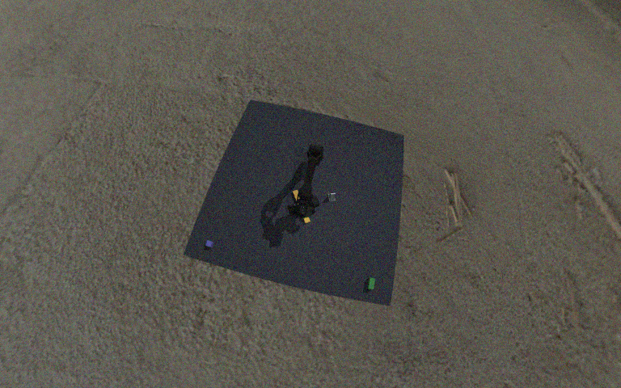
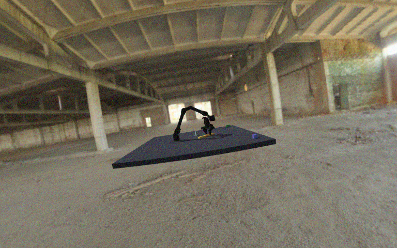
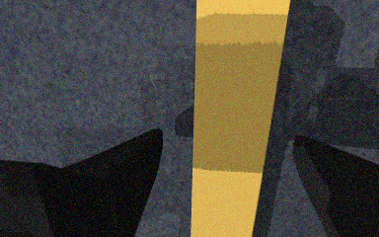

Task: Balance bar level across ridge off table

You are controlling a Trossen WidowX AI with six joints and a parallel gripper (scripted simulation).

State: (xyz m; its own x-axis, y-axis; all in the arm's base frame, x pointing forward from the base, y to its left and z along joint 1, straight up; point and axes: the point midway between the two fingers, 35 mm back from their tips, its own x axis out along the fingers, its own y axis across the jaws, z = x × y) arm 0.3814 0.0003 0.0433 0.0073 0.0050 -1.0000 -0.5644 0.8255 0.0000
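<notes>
My gripper tip is 2 cm to the left of the yellow bar and 2 cm past it. From my gripper tip the other things lie so: small purple block (50 cm to the right, 36 cm ahead, 1 cm above); then small green block (50 cm to the left, 36 cm ahead, 1 cm above).
</notes>
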